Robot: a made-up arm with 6 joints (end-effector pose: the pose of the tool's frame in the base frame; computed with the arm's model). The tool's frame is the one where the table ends. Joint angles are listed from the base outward.
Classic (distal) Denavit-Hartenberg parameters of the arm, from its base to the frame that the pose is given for. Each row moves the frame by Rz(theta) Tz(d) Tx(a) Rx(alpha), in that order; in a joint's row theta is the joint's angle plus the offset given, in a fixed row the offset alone. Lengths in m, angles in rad.
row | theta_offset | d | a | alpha
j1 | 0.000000 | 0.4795 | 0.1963 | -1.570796
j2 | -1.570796 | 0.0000 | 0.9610 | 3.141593
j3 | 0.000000 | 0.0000 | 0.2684 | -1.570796
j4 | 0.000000 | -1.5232 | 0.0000 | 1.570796
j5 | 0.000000 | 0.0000 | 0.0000 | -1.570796
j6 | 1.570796 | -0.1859 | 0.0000 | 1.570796
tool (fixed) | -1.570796 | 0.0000 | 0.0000 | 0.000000
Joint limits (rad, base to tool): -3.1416..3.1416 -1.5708..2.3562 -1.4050..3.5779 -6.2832..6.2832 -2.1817..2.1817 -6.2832..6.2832
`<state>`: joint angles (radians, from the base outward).
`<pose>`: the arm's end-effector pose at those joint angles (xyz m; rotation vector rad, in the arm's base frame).
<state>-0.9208 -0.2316 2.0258 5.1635 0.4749 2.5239</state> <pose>-0.8663 1.0132 2.5271 -1.0533 -1.6911 -2.3343</pose>
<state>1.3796 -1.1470 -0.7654 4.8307 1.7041 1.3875</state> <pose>0.2942 0.5572 1.7020 0.5607 -0.1605 -0.3319</pose>
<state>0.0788 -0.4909 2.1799 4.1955 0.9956 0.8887</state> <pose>-1.7749 -0.2762 1.8933 1.7749 -2.0244 1.1010</pose>
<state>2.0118 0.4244 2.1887 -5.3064 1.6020 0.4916</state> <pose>-0.1114 -0.1247 2.7727 1.4230 -2.4058 -0.9206</pose>
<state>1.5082 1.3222 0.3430 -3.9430 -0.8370 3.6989</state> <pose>0.2459 2.3384 -0.4485 -0.2435 0.1926 0.9317</pose>
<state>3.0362 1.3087 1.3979 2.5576 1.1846 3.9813</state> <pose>-2.6953 0.1896 0.9947 1.0316 0.2674 -2.2627</pose>
